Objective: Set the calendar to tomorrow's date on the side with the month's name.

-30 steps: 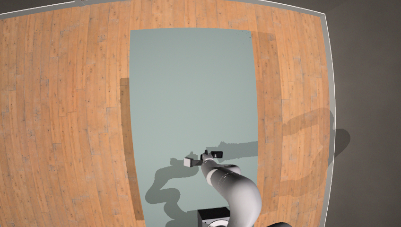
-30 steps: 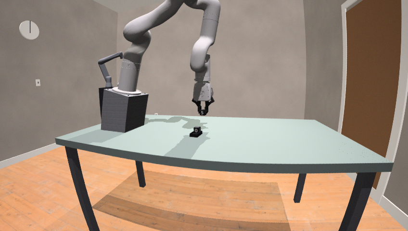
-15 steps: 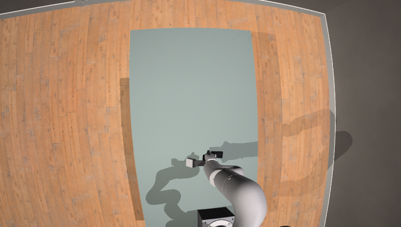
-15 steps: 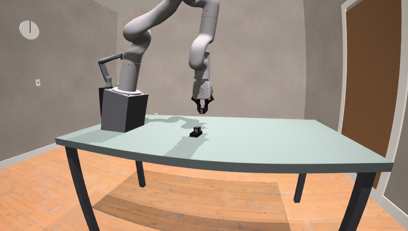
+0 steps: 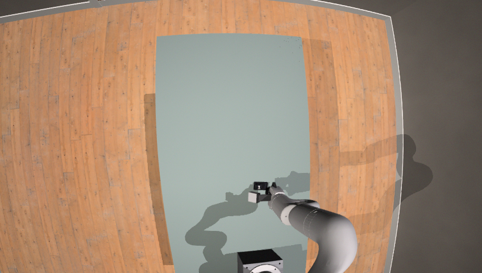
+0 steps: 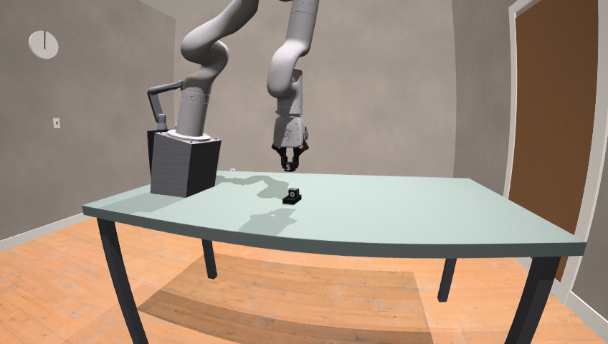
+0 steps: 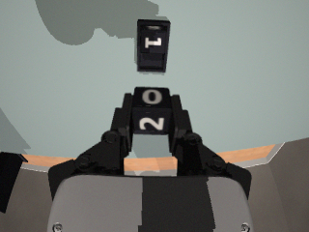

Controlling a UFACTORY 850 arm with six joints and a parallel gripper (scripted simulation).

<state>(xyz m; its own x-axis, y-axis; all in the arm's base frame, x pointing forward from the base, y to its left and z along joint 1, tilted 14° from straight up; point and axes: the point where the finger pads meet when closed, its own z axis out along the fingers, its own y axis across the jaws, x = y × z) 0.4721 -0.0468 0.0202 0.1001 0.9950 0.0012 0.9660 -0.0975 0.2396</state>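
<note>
The black tray is 130 mm below my hand and 10 mm to the left of it. Round my hand: black cube 10 mm below.
</note>
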